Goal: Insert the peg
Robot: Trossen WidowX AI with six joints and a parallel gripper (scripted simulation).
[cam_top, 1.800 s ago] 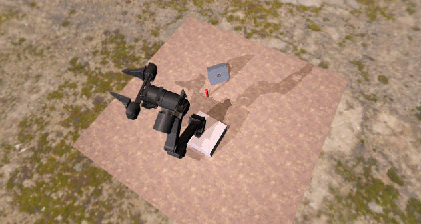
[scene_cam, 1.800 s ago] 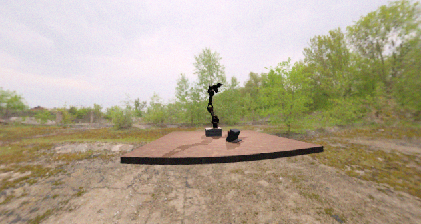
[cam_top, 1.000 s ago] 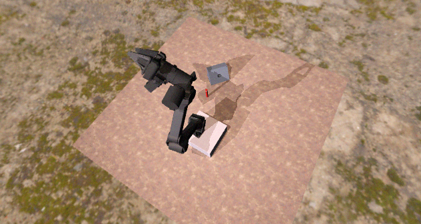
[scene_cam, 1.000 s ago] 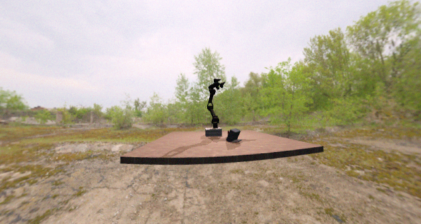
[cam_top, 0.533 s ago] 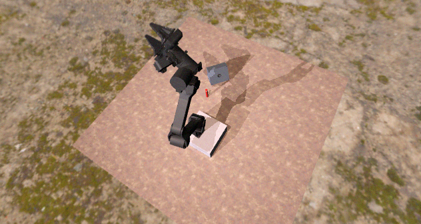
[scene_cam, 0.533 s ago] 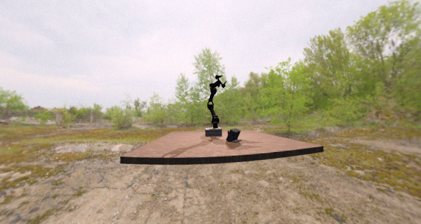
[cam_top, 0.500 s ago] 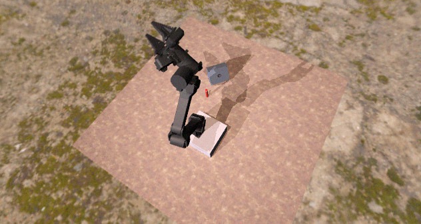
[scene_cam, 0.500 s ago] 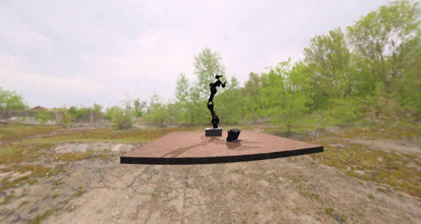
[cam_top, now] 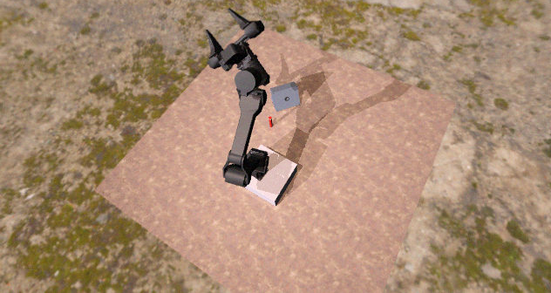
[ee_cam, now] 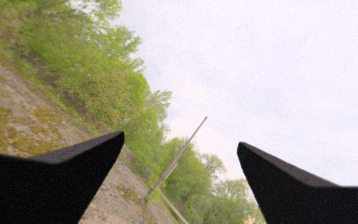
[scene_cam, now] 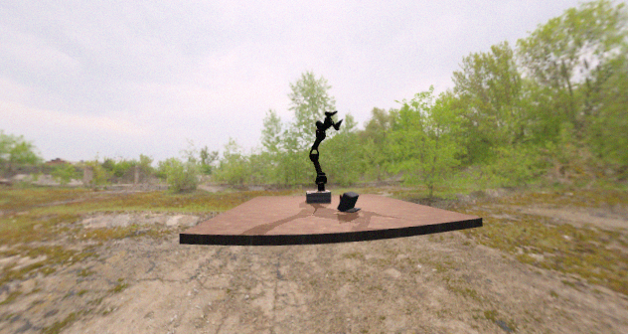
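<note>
The red round peg lies 120 mm ahead of my gripper tip, 40 mm to the right of it and 660 mm below it. From my gripper tip the other things lie so: grey sloped panel (280 mm ahead, 20 mm to the right, 660 mm below).
</note>
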